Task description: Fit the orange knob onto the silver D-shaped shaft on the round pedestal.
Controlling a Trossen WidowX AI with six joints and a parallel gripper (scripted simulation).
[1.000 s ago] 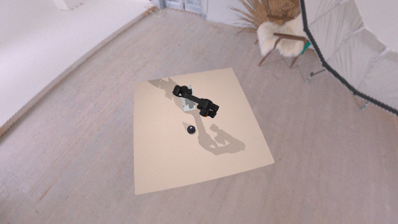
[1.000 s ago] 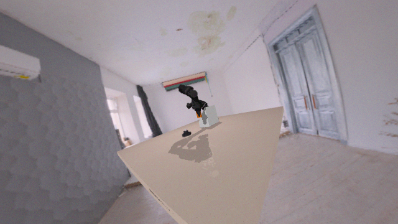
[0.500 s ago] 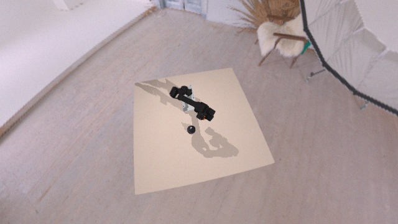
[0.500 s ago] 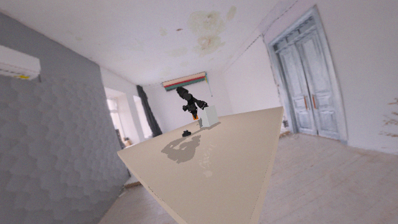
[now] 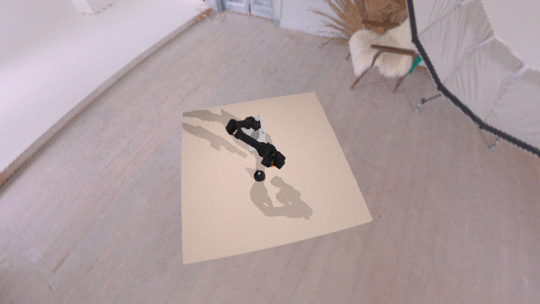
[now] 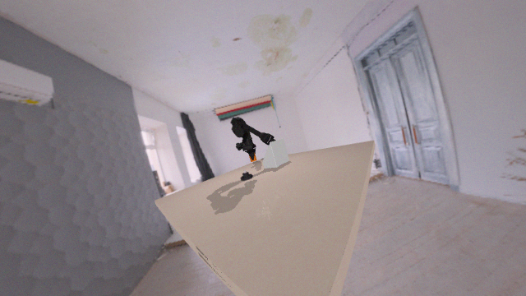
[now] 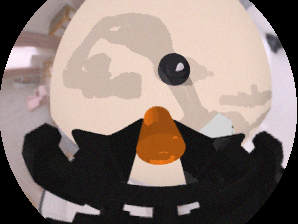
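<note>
Right now the round pedestal is 3 cm ahead of my gripper tip, 9 cm to the right of it and 9 cm below it. Round my gripper tip: orange knob (4 cm above).
</note>
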